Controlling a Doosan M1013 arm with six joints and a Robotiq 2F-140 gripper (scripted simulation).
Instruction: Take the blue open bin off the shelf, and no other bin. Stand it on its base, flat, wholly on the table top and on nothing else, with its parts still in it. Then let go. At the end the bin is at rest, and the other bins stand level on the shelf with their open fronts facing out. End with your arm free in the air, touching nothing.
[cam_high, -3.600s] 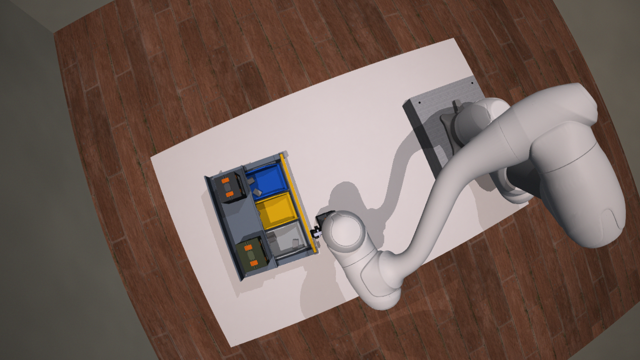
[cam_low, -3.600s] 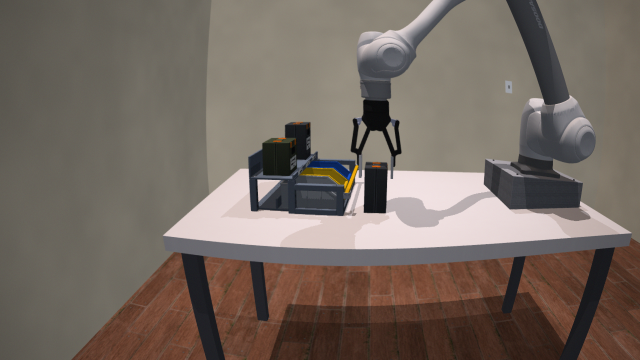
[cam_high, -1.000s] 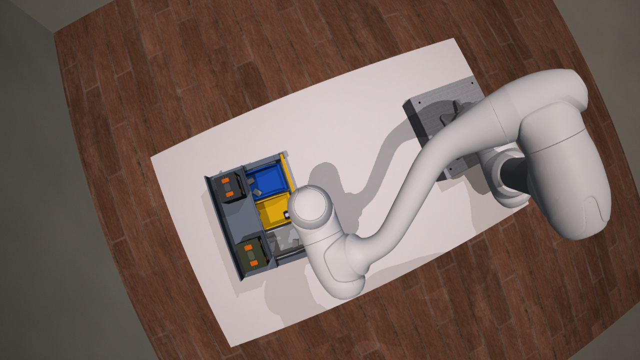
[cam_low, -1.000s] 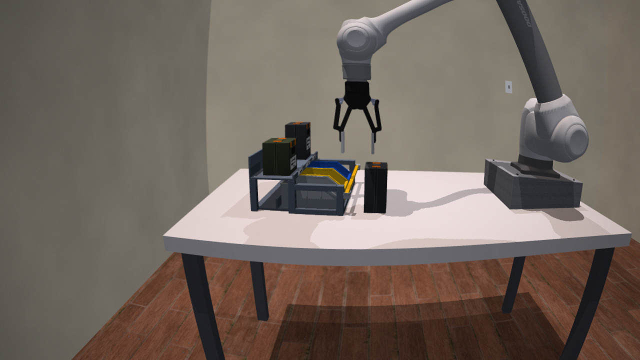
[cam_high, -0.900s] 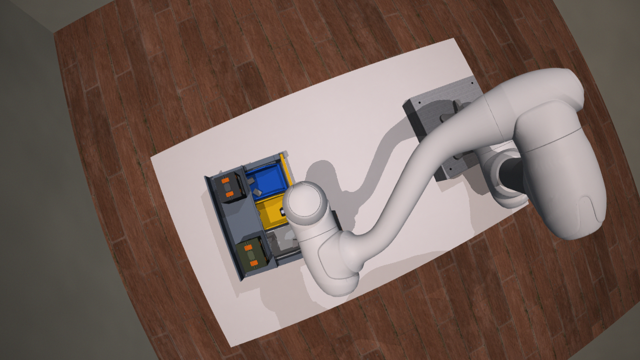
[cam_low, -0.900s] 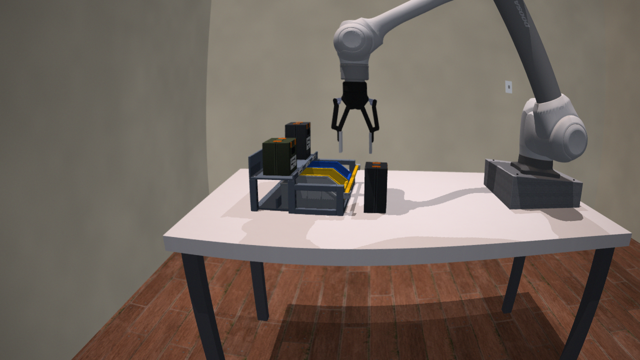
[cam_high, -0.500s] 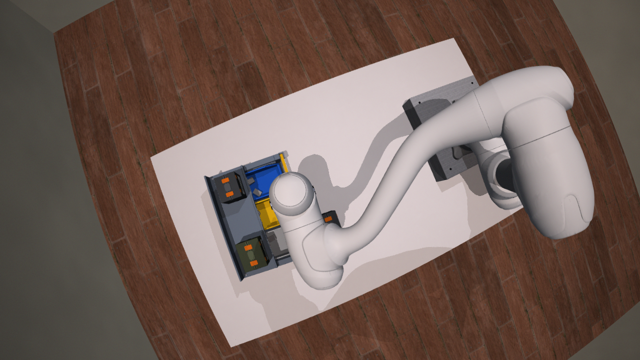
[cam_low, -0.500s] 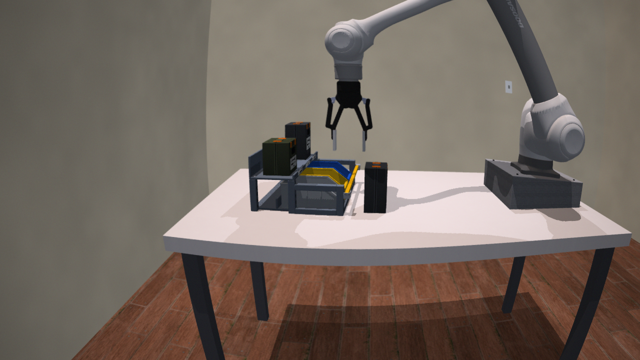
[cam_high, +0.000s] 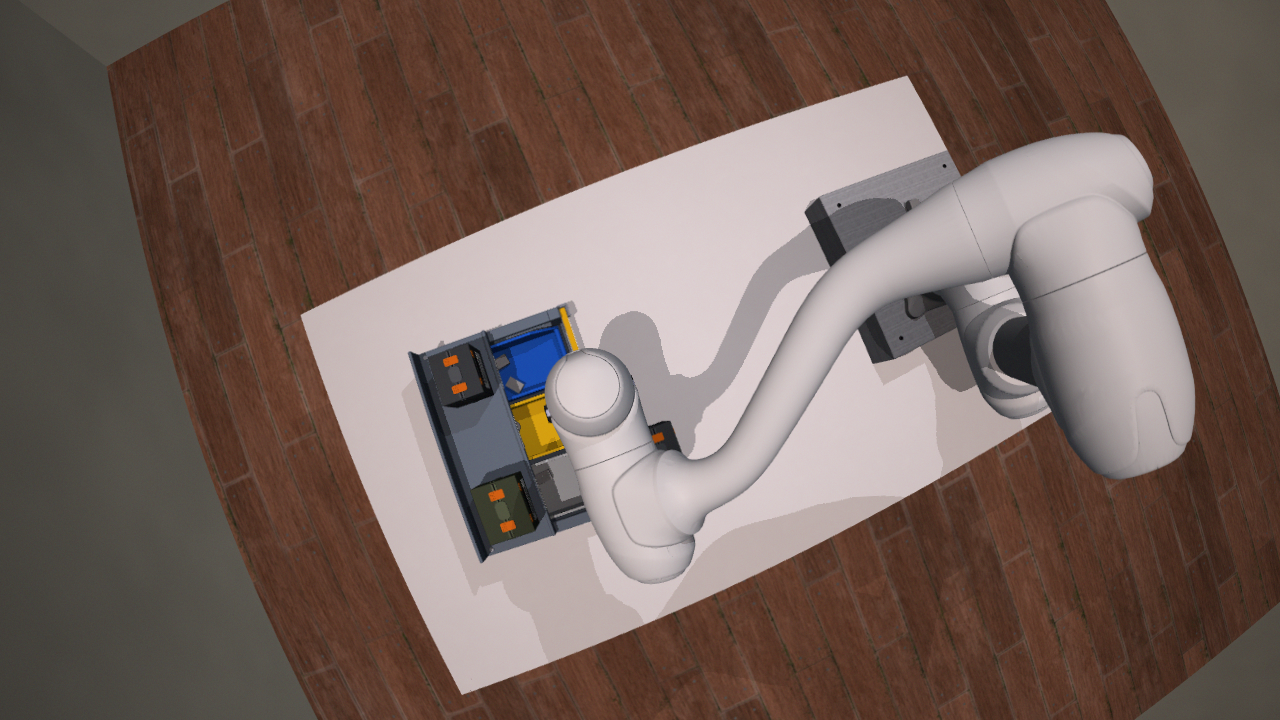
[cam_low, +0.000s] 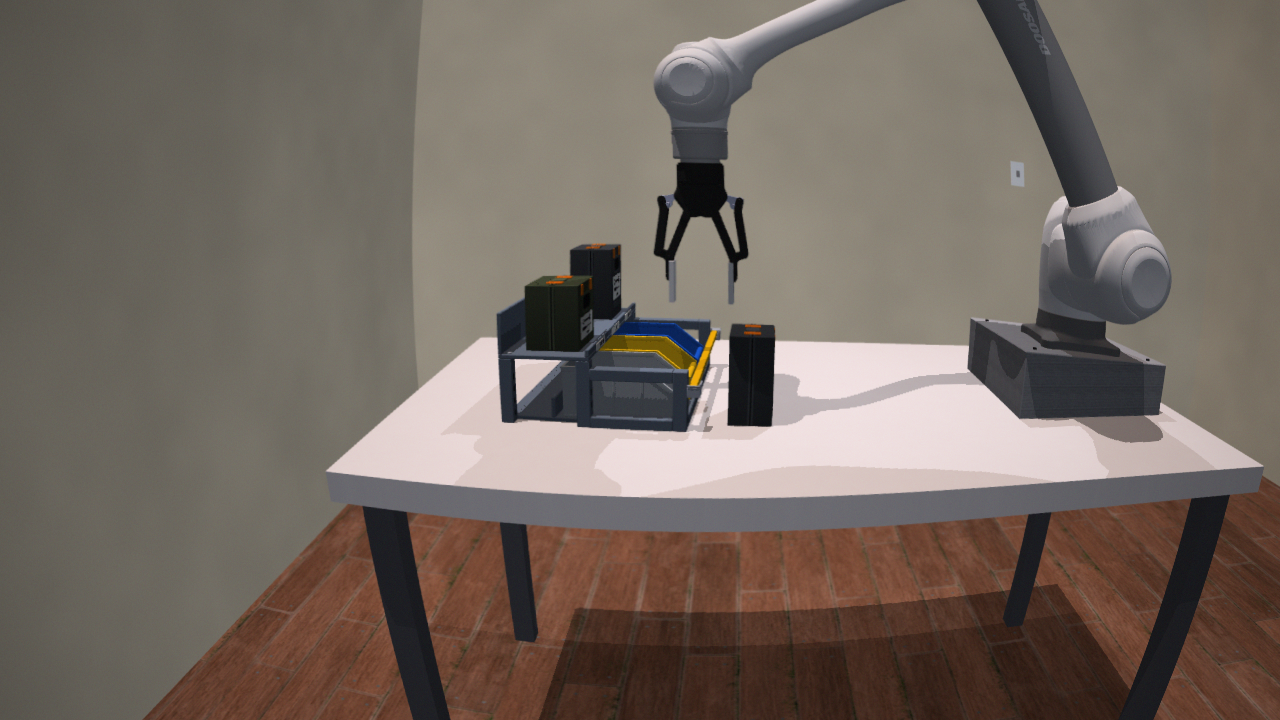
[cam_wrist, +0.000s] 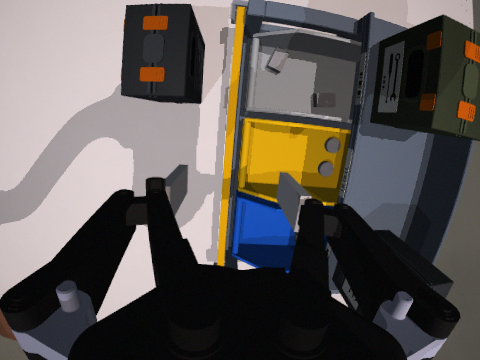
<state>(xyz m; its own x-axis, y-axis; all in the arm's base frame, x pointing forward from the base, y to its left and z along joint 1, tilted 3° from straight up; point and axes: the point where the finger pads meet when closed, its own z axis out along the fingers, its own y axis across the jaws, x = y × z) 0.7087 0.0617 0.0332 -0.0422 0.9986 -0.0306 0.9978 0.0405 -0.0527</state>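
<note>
Right now my hand is 110 mm above the yellow bar, 10 mm to the right of it and 10 mm past it. Also, from my hand: blue open bin: 130 mm below, 100 mm to the right, 100 mm ahead; then yellow bin: 130 mm below, 100 mm ahead, 10 mm to the left; then black box: 120 mm to the left, 110 mm below, 90 mm behind.
</note>
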